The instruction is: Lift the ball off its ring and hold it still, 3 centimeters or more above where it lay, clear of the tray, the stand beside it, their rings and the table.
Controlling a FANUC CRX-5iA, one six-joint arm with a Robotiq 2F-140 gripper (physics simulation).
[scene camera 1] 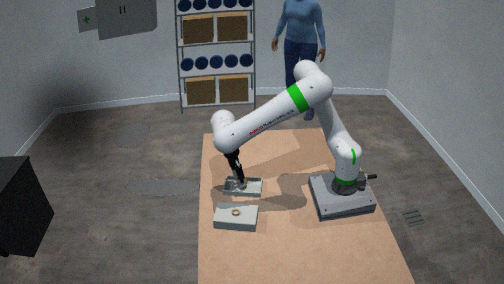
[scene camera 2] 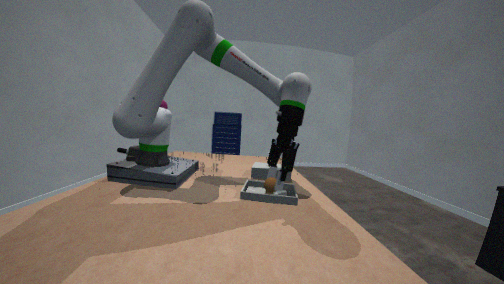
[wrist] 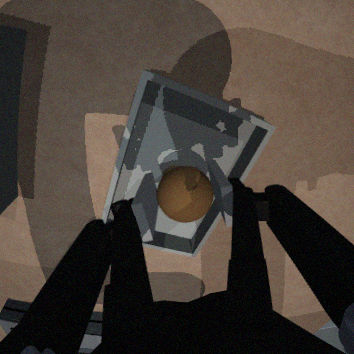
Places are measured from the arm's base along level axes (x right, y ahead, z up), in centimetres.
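Pixels of known places: gripper, fingertip midpoint: (scene camera 1: pixel 240 183) (scene camera 2: pixel 273 187) (wrist: pixel 182 180); arm's base at its link origin: (scene camera 1: pixel 344 186) (scene camera 2: pixel 152 162).
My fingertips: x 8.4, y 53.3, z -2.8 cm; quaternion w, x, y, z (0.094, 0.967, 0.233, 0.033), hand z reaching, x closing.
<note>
Ahead of a thing's pixels: the offset from my fingertips to its top centre. "pt": to the spot under its first point. Level surfaces: height alone.
An orange-brown ball {dy -0.8, dx +0.4, dz +3.8 cm} (scene camera 2: pixel 270 185) (wrist: pixel 185 194) sits low inside the grey tray {dy -1.2, dx -0.3, dz -0.4 cm} (scene camera 1: pixel 242 194) (scene camera 2: pixel 270 199) (wrist: pixel 209 96); the arm's fingers mostly hide it in scene camera 1. My gripper (scene camera 1: pixel 242 184) (scene camera 2: pixel 276 187) (wrist: pixel 182 180) points down into the tray, its pads against both sides of the ball, shut on it. The ball looks low, at the tray's level, with no visible lift. The ring under it is hidden. The pale stand (scene camera 1: pixel 235 224) (scene camera 2: pixel 261 171) is beside the tray, with a small tan ring {pt dy +1.4, dx -26.4, dz +2.4 cm} (scene camera 1: pixel 235 215) on its top.
The robot's grey base plate (scene camera 1: pixel 345 211) (scene camera 2: pixel 142 177) stands on the tan table {dz -3.2 cm} (scene camera 1: pixel 300 255) (scene camera 2: pixel 175 250). A dark cabinet (scene camera 1: pixel 25 210) stands off the table's side. A shelf rack (scene camera 1: pixel 217 75) and a person in blue (scene camera 1: pixel 303 25) are behind the table in scene camera 1.
</note>
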